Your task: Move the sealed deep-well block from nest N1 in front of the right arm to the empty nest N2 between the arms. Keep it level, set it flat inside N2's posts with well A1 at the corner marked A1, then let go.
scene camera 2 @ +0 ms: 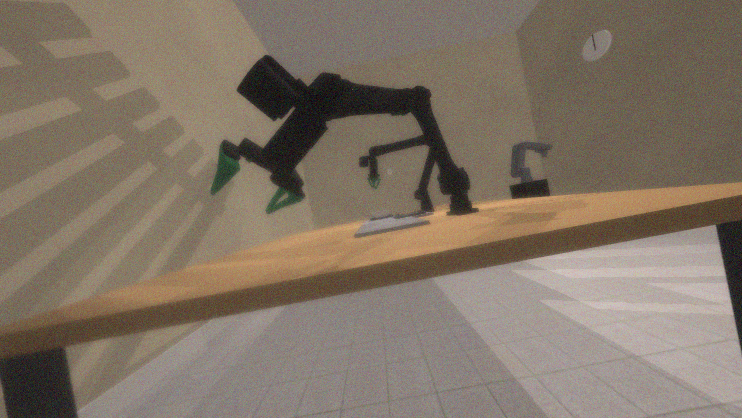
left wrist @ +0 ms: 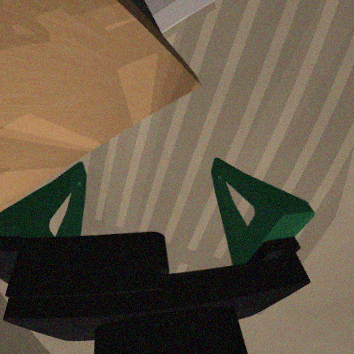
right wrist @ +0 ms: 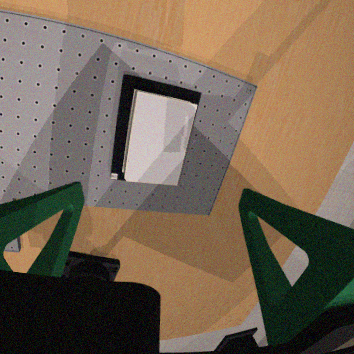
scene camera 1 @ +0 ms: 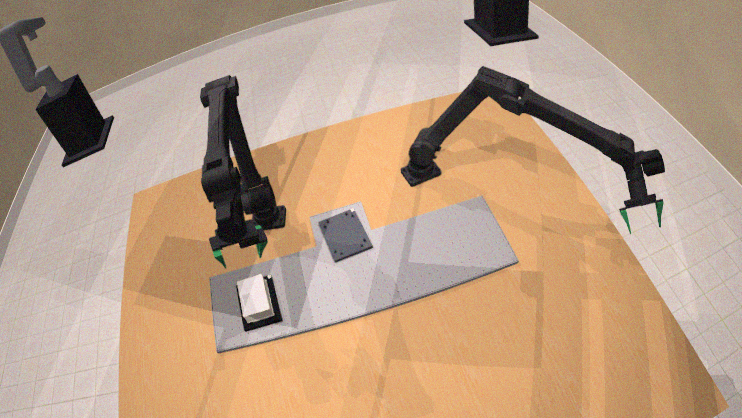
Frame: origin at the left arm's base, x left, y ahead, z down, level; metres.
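Where they show: left gripper, between the fingertips: [scene camera 2: 242, 203] [left wrist: 150, 165] [scene camera 1: 645, 230]; right gripper, between the fingertips: [scene camera 2: 374, 188] [right wrist: 162, 193] [scene camera 1: 242, 262]; left arm's base, origin of its link: [scene camera 2: 461, 213] [scene camera 1: 421, 173]; right arm's base, origin of its link: [scene camera 2: 427, 211] [right wrist: 88, 268] [scene camera 1: 269, 219].
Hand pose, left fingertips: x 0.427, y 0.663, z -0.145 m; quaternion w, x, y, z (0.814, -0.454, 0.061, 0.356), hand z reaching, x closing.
Each offset is from my left fingertips to the top centre of the thing. Level surfaces: height alone.
The sealed white deep-well block {dz +0.078, dx -1.081, dy -0.422 m} [scene camera 1: 254, 298] [right wrist: 159, 137] sits in the black nest N1 {dz +0.114, dx -1.081, dy -0.422 m} [scene camera 1: 276, 310] [right wrist: 119, 145] at the left part of the grey board in scene camera 1. The empty dark grey nest N2 {dz +0.110, dx -0.756, dy -0.533 m} [scene camera 1: 344, 235] has small posts near its corners and a small white mark at its upper right corner. My right gripper [scene camera 1: 241, 259] [right wrist: 162, 193] [scene camera 2: 373, 185] is open and empty, in the air beyond the block, on the arm-base side. My left gripper [scene camera 1: 644, 228] [scene camera 2: 240, 202] [left wrist: 150, 165] is open and empty, far from both nests, out past the table's right edge in scene camera 1.
A perforated grey board {dz +0.132 m} [scene camera 1: 446, 238] [right wrist: 30, 100] lies on the wooden table {dz +0.145 m} [scene camera 1: 321, 379] [scene camera 2: 321, 254] [left wrist: 75, 85] and carries N1. N2 lies on its raised-back section between the arm bases. A black pedestal [scene camera 1: 72, 119] with a grey arm stands beyond the table at the upper left.
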